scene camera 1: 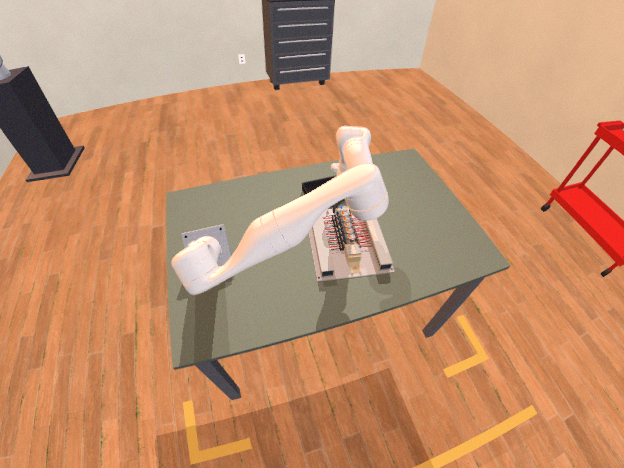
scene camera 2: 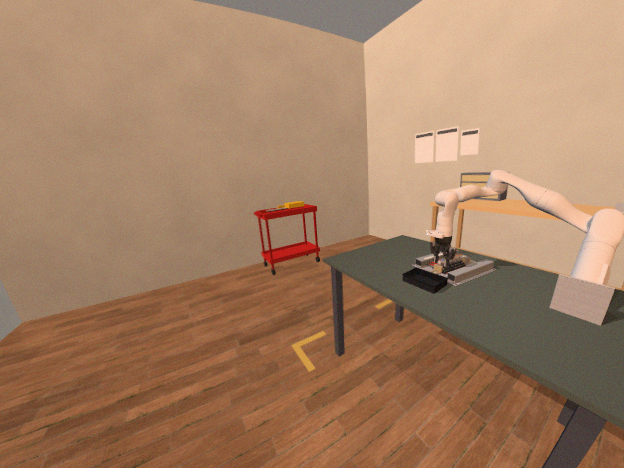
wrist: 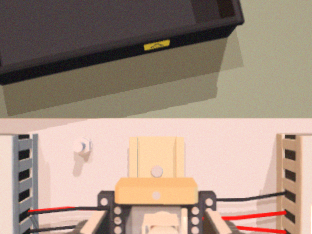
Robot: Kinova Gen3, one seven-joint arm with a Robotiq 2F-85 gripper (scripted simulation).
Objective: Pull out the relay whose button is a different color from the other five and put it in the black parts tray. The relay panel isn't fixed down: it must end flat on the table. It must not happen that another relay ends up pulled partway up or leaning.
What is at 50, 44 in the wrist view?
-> A black parts tray.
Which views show the relay panel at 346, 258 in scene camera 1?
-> Scene camera 1, scene camera 2 and the wrist view: all of them.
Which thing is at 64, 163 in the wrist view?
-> A relay panel.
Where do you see a relay panel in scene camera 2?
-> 462, 273
